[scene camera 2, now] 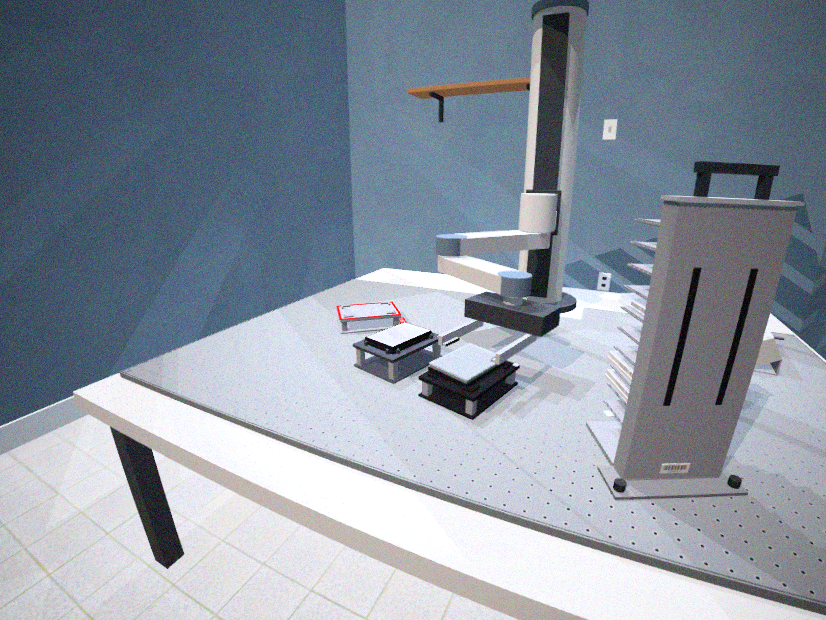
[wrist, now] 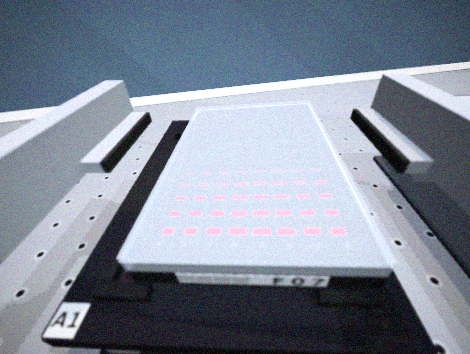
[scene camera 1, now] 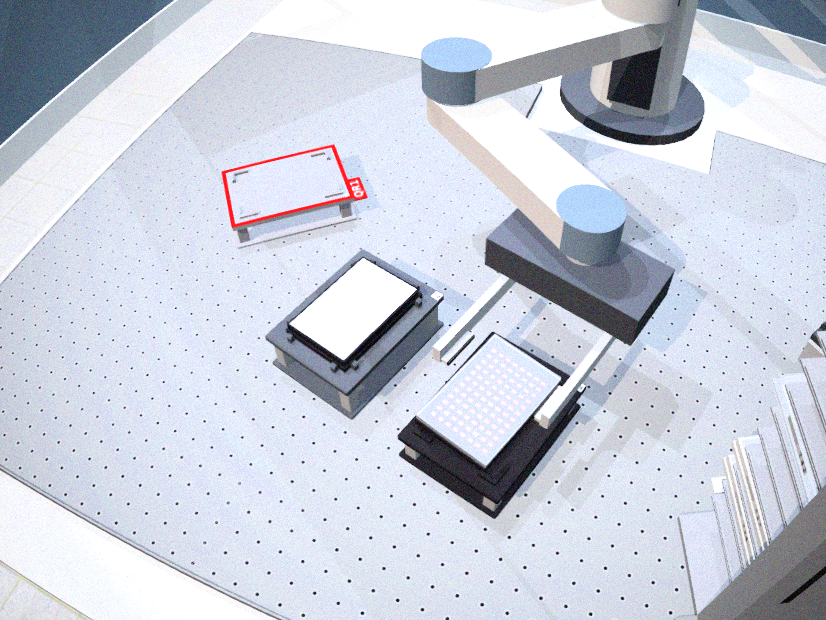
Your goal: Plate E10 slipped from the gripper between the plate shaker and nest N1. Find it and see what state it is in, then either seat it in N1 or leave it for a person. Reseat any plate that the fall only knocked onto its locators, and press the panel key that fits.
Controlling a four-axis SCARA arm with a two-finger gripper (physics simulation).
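Seen in the pictures: gripper, fingertip midpoint: [scene camera 2: 467, 349] [wrist: 248, 98] [scene camera 1: 489, 387]; arm's base, link origin: [scene camera 1: 631, 100].
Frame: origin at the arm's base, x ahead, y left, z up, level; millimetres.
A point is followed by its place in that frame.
Note:
A pale plate with pink wells [scene camera 1: 490, 400] {x 693, y -24, z 75 mm} [scene camera 2: 465, 363] {x 705, y -26, z 75 mm} [wrist: 250, 200] {x 652, y -15, z 74 mm} lies on a black nest [scene camera 1: 460, 481] {x 760, y -29, z 18 mm} [scene camera 2: 460, 402] {x 748, y -18, z 18 mm} [wrist: 225, 320] {x 620, y 3, z 55 mm}. Its end label reads F07. Its near end stands above the dark locator blocks, and more black nest shows on its left in the wrist view. Whether it is fully down is hard to tell. My gripper [scene camera 1: 499, 385] {x 695, y -27, z 99 mm} [scene camera 2: 470, 350] {x 695, y -27, z 99 mm} [wrist: 248, 98] {x 695, y -27, z 99 mm} is open, its fingers on either side of the plate with gaps, touching neither side. A white-topped black plate [scene camera 1: 356, 310] {x 642, y -193, z 80 mm} [scene camera 2: 398, 337] {x 658, y -190, z 80 mm} lies on a grey four-post unit [scene camera 1: 360, 381] {x 713, y -157, z 63 mm} [scene camera 2: 368, 351] {x 714, y -230, z 63 mm}. No label reading E10 is legible.
A red-edged stand [scene camera 1: 286, 186] {x 463, y -387, z 52 mm} [scene camera 2: 368, 311] {x 468, y -384, z 53 mm} with a red tag [scene camera 1: 356, 188] {x 396, y -318, z 14 mm} stands behind the grey unit, with no plate on it. A tall grey rack tower [scene camera 2: 707, 333] {x 822, y 309, z 231 mm} with several shelves stands at the right. An object partly shows behind the tower [scene camera 2: 727, 233] {x 823, y 307, z 348 mm}.

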